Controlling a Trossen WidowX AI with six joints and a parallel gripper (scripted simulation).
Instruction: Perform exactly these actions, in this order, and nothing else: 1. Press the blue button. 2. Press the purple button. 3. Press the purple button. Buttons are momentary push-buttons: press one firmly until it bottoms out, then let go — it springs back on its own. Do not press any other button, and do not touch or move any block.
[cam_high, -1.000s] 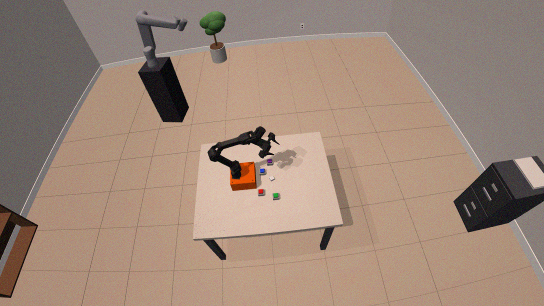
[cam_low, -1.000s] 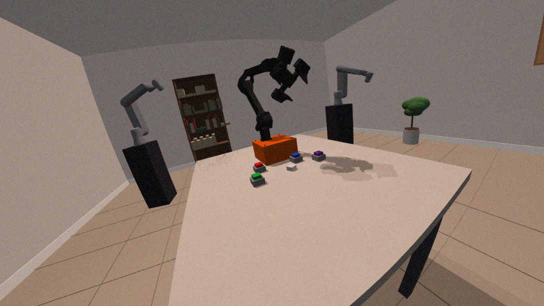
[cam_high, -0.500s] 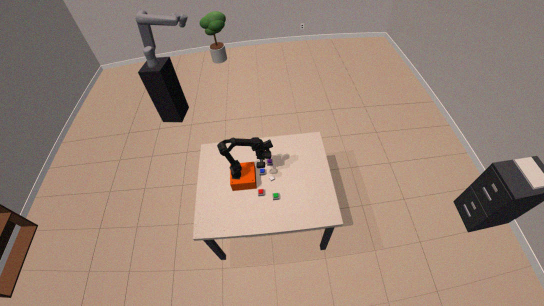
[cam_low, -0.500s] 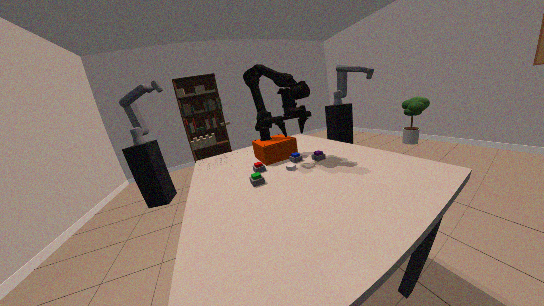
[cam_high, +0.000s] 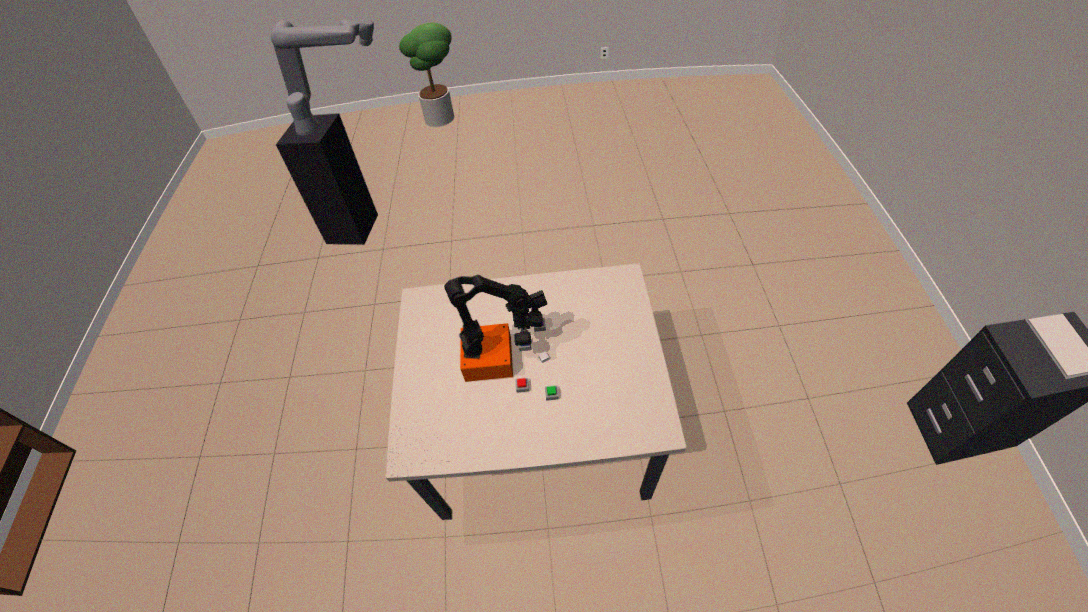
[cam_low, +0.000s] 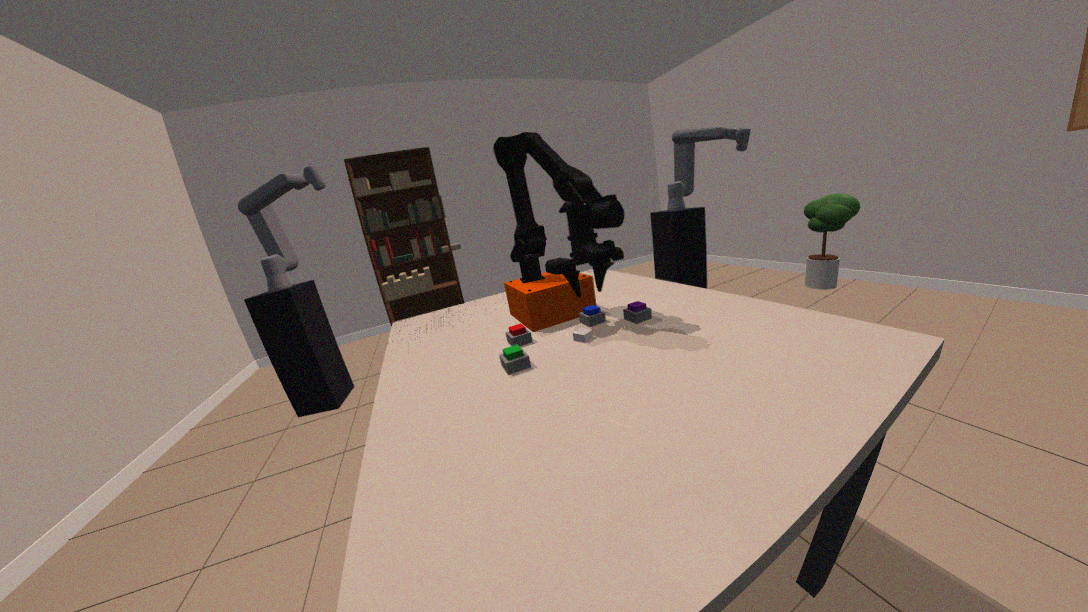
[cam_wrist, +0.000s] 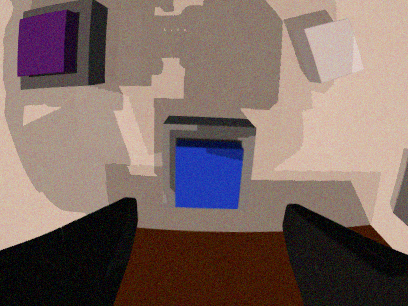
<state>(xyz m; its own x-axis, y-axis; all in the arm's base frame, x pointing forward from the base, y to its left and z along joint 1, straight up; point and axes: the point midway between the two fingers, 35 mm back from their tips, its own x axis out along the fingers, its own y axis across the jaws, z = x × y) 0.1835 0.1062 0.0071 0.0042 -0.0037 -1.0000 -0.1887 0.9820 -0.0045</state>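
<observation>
The blue button lies 4 cm below my gripper tip. Also, from my gripper tip: purple button: 10 cm to the left, 5 cm ahead, 4 cm below; then red button: 19 cm to the right, 4 cm below, 1 cm ahead; then small white block: 8 cm ahead, 6 cm below, 5 cm to the right.
</observation>
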